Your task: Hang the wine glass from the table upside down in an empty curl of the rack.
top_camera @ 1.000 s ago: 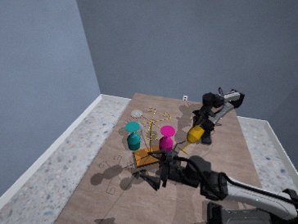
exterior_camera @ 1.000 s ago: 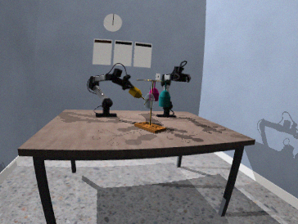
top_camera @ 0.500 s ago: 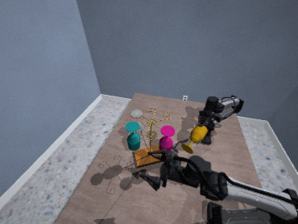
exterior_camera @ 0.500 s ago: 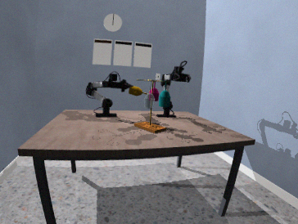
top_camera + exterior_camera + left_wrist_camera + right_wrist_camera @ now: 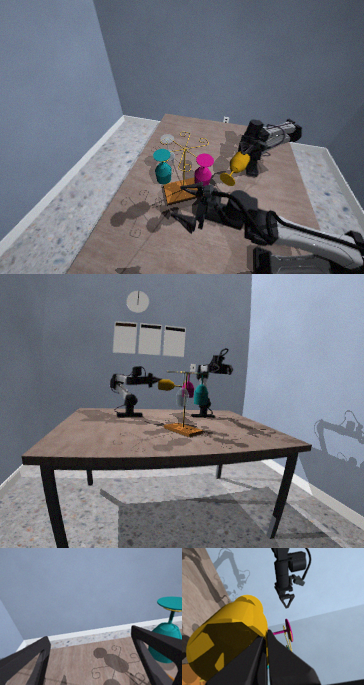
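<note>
My right hand is 4 cm short of the yellow wine glass, 8 cm to the right of it and 4 cm above it. The rest, counted from my right hand: clear glass (38 cm ahead, 4 cm to the left, 2 cm below); magenta glass (18 cm ahead, 14 cm to the left); wire rack (28 cm ahead, 9 cm to the left, 11 cm below).
Right now the yellow wine glass is 21 cm behind my left hand, 29 cm to the right of it and 14 cm below it. Round my left hand: teal glass (13 cm ahead, 22 cm to the right, 11 cm below); magenta glass (6 cm behind, 23 cm to the right, 11 cm below); wire rack (4 cm ahead, 28 cm to the right, 22 cm below).
</note>
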